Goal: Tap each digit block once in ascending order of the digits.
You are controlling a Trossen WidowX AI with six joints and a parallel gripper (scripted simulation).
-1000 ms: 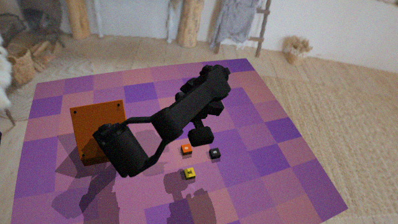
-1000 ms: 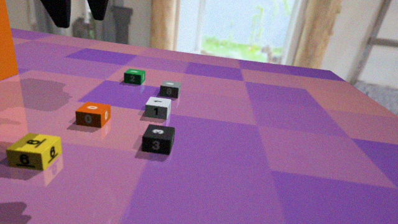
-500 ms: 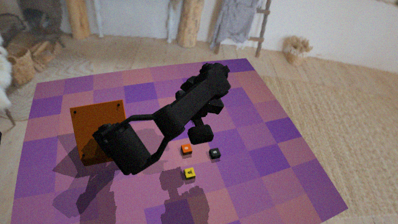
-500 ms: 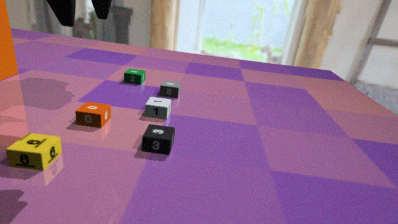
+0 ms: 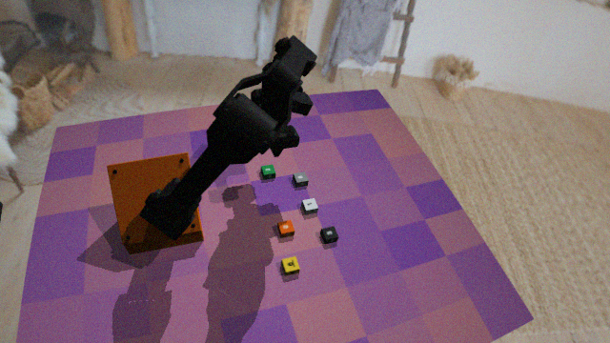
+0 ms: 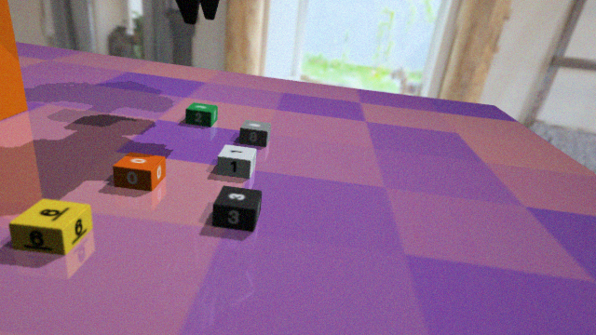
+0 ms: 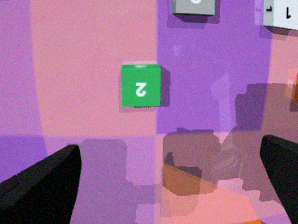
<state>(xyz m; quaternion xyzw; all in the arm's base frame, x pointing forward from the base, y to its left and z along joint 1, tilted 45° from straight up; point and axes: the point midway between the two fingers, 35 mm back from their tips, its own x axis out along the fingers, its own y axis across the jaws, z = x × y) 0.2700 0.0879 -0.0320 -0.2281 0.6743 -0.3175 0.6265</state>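
Right now my gripper tip is 20 mm past the orange 0 block, 170 mm to the left of it and 110 mm above it. The rest, counted from my gripper tip: white 1 block (60 mm ahead, 130 mm to the right, 110 mm below); grey 8 block (70 mm ahead, 40 mm to the right, 110 mm below); green 2 block (10 mm to the left, 110 mm below).
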